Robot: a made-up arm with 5 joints. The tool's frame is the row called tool. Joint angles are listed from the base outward.
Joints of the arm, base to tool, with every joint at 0 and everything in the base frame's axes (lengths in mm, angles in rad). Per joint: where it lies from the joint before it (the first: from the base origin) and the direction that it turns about. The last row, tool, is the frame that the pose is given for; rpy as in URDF.
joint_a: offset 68.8 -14 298.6 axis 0 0 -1
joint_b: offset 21.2 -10.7 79.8 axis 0 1 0
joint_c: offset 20.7 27.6 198.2 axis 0 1 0
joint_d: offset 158.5 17.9 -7.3 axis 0 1 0
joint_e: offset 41.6 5.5 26.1 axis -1 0 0
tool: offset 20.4 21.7 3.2 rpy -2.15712 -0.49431 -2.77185
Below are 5 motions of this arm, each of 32 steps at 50 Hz.
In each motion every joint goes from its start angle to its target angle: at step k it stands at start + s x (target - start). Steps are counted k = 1, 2, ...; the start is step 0. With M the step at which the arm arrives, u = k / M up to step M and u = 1 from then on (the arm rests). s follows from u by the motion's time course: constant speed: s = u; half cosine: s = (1 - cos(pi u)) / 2; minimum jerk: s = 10 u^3 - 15 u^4 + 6 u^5.
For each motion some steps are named. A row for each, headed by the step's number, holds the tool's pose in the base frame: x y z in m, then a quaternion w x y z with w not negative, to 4 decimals.
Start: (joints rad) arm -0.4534 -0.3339 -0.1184 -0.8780 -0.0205
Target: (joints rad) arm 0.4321 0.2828 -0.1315 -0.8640 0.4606
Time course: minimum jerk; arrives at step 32
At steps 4, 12, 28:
4: 0.1427 0.0892 0.7016 0.5145 -0.0774 0.7270 -0.4482
12: 0.2157 0.0809 0.6826 0.3740 -0.0045 0.7425 -0.5557
28: 0.3533 -0.0733 0.5897 0.0772 -0.1606 -0.6905 0.7010

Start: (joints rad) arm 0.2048 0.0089 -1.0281 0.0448 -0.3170
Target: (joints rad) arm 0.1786 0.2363 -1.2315 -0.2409 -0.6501
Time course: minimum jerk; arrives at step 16
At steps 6, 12, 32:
6: 0.2221 0.0154 0.7777 0.3465 -0.0144 0.8210 -0.4536
12: 0.2351 0.0126 0.7696 0.4616 -0.0479 0.7943 -0.3922
32: 0.2372 0.0121 0.7675 0.4799 -0.0547 0.7879 -0.3820

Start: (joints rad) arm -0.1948 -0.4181 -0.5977 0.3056 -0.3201
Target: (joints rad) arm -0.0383 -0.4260 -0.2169 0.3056 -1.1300
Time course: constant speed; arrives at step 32
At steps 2, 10, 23, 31, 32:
2: 0.1334 0.0585 0.7645 0.2670 -0.2408 0.8496 -0.3860
10: 0.1518 0.0556 0.7556 0.2486 -0.2778 0.8790 -0.2974
23: 0.1807 0.0466 0.7373 0.2174 -0.3115 0.9146 -0.1389
31: 0.1972 0.0388 0.7235 0.1993 -0.3152 0.9272 -0.0352
32: 0.1992 0.0377 0.7216 0.1971 -0.3147 0.9282 -0.0220

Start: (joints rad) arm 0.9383 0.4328 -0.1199 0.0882 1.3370
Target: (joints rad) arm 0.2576 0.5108 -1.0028 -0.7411 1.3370
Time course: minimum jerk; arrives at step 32
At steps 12, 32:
12: 0.3545 -0.2144 0.5344 0.5698 -0.0228 -0.3620 0.7374
32: 0.3659 -0.0422 0.6700 0.1260 -0.4590 -0.3755 0.7953

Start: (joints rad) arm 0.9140 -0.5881 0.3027 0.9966 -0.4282
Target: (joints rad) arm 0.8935 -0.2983 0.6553 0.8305 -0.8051
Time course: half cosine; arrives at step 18
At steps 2, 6, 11, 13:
2: 0.2109 -0.1022 0.5777 0.4215 -0.0226 -0.9065 -0.0103
6: 0.2191 -0.1134 0.5545 0.4295 -0.0220 -0.8997 -0.0752
11: 0.2289 -0.1272 0.5077 0.4460 -0.0307 -0.8727 -0.1964
13: 0.2304 -0.1296 0.4907 0.4522 -0.0370 -0.8587 -0.2381

